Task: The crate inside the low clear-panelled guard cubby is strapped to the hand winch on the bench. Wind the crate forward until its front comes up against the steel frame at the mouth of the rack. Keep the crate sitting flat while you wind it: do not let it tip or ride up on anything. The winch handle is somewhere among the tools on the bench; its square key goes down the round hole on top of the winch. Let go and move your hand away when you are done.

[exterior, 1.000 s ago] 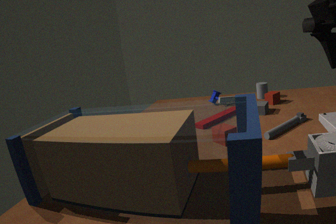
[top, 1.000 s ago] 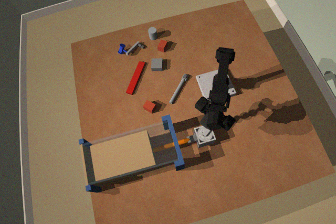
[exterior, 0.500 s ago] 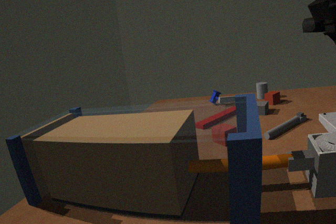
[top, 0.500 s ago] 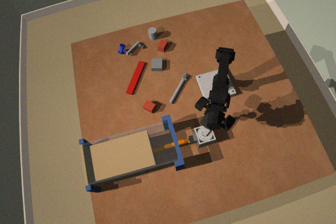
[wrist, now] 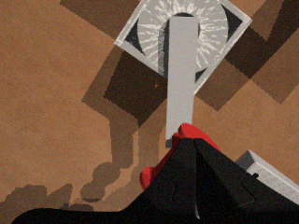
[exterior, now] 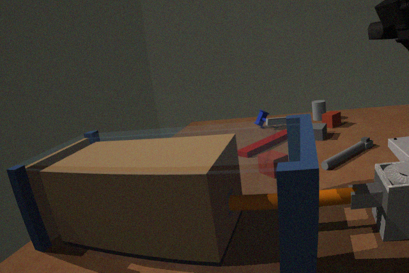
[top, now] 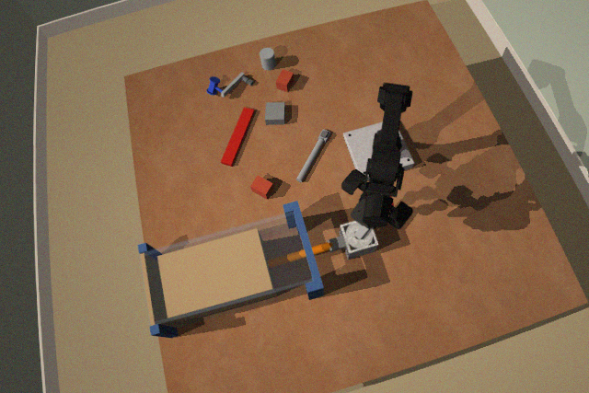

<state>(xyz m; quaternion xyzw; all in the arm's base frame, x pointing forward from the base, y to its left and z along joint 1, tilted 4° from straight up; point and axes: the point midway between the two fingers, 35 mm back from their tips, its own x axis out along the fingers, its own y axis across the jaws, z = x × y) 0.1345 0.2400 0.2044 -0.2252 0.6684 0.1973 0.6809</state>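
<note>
The red knob lies 5 cm behind my gripper tip, 3 cm to the right of it and 8 cm below it. The rest, counted from my gripper tip: winch handle (1 cm behind, 1 cm to the right, 11 cm below); then grey winch (2 cm ahead, 2 cm to the left, 18 cm below); then blue frame (20 cm ahead, 3 cm to the left, 11 cm below).
</note>
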